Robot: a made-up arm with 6 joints.
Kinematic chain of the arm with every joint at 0, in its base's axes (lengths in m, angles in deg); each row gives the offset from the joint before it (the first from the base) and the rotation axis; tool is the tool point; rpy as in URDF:
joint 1: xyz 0 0 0.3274 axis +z
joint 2: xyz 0 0 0 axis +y
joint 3: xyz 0.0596 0 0.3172 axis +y
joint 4: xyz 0.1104 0 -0.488 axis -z
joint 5: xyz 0 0 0 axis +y
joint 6: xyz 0.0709 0 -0.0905 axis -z
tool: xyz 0 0 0 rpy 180 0 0
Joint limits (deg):
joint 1: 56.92..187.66
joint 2: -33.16..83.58
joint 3: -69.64..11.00
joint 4: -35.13..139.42
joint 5: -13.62..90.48
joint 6: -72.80..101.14
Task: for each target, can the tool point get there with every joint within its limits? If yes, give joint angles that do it. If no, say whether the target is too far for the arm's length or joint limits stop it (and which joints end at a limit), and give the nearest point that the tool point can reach.
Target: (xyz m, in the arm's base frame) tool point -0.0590 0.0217 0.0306
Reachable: yes | joints 81.34 29.43 -3.17 53.93 79.61 69.82
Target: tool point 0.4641 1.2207 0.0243
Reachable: no: too far | nearest point 0.2508 0.6597 0.1636 | short by 0.616 m
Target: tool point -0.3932 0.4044 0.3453
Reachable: yes | joints 132.83 -5.18 -44.03 121.44 45.96 -43.66
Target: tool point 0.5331 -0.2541 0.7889
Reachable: no: joint limits stop it (at a limit: joint 2, joint 3) | nearest point 0.2188 -0.1043 0.3245 | short by 0.580 m
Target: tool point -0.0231 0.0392 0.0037
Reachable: yes | joints 68.24 23.94 3.65 124.66 60.46 -49.58
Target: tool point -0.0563 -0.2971 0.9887
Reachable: no: joint limits stop it (at a limit: joint 1, joint 2, joint 3, joint 5) | nearest point -0.3714 -0.1259 0.9068 | short by 0.368 m
